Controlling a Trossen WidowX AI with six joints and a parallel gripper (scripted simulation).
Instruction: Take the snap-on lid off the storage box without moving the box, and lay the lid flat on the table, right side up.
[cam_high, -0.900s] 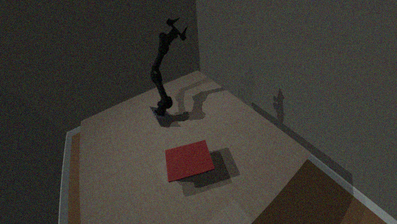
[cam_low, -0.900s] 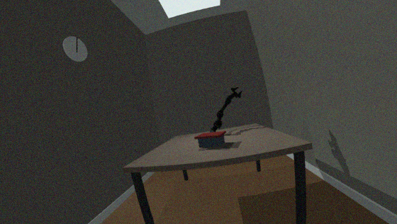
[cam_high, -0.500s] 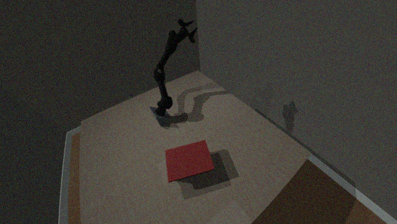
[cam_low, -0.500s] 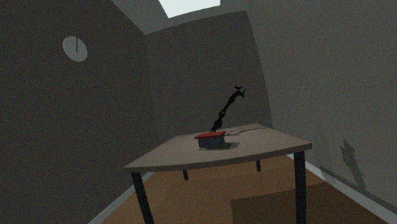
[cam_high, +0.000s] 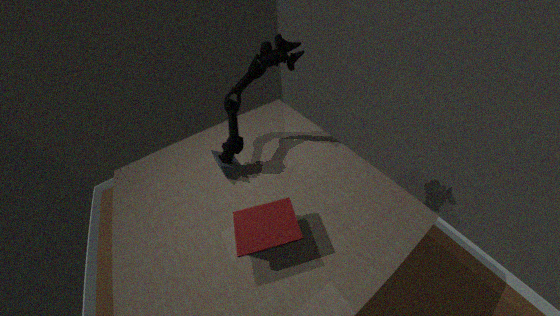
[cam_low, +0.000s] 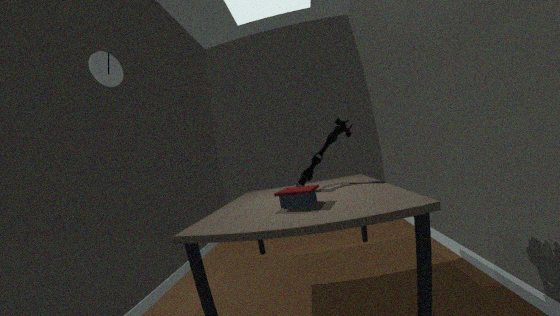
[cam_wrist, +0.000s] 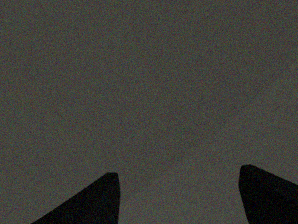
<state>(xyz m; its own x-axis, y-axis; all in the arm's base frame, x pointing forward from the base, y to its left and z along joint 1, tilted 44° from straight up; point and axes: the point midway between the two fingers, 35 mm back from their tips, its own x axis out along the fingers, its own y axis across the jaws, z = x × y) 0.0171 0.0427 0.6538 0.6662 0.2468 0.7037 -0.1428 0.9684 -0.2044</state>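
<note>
My gripper tip is now 40 cm short of the lid, 54 cm to the left of it and 42 cm above it. Also, from my gripper tip: blue storage box (40 cm ahead, 54 cm to the right, 47 cm below).
</note>
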